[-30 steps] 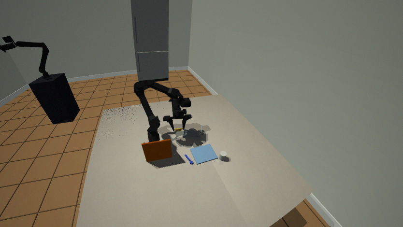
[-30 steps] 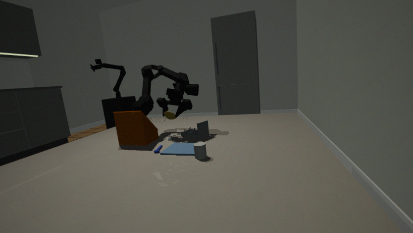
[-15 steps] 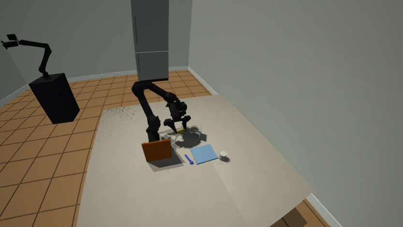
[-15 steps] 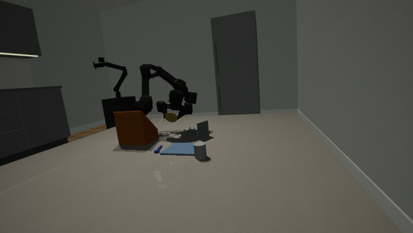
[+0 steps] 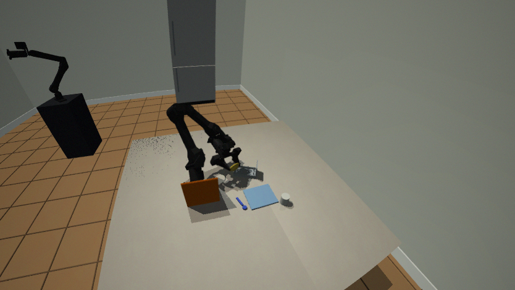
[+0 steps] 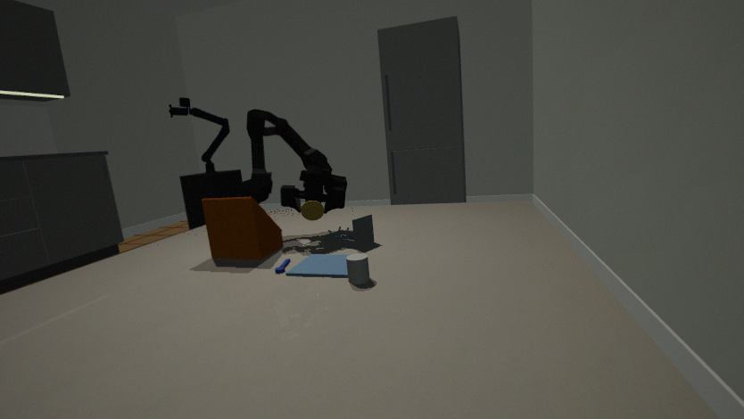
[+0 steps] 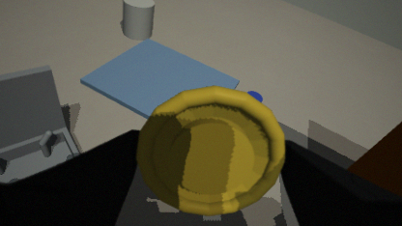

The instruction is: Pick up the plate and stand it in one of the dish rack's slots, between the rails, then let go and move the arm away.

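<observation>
Right now my gripper tip is 8 cm short of the grey dish rack, 5 cm to the right of it and 8 cm above it. Round my gripper tip: yellow plate (1 cm to the left); blue mat (10 cm ahead, 14 cm to the right, 10 cm below); small blue spoon (1 cm behind, 16 cm to the right, 10 cm below).
</observation>
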